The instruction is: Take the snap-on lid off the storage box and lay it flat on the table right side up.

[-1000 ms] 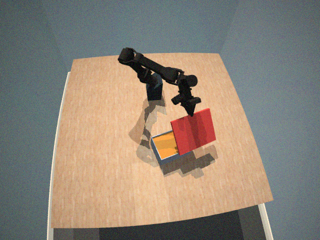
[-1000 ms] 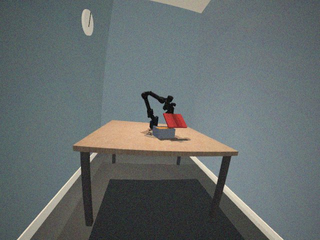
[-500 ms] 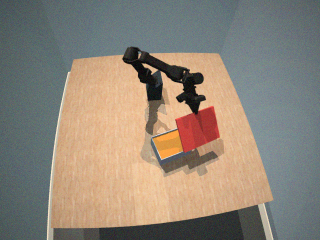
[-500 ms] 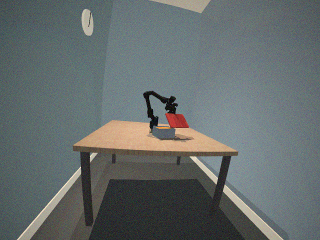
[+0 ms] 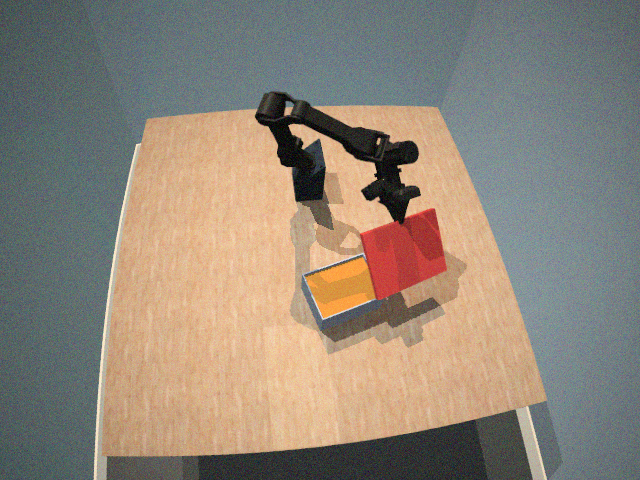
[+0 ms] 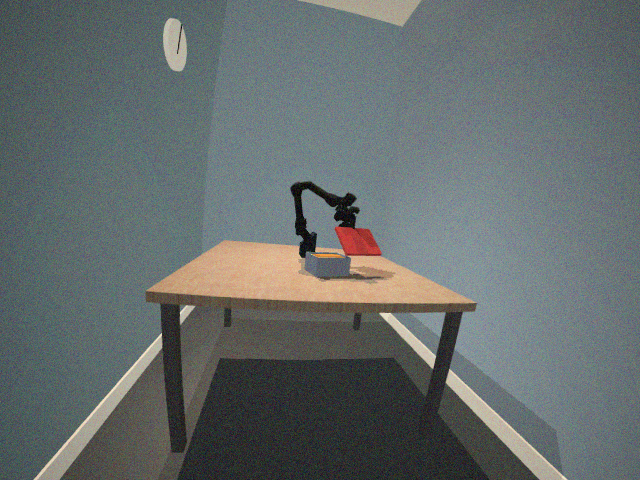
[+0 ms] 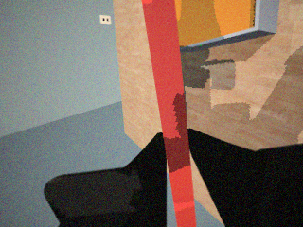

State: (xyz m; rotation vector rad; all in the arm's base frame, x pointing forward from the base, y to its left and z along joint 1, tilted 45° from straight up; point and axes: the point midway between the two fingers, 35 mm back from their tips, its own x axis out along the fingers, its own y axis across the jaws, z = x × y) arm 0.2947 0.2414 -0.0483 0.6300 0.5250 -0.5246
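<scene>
Right now the red lid is 6 cm ahead of my gripper tip, 5 cm below it and 2 cm to the left of it. Round my gripper tip: grey-blue storage box: 18 cm below, 15 cm to the right, 10 cm ahead.
</scene>
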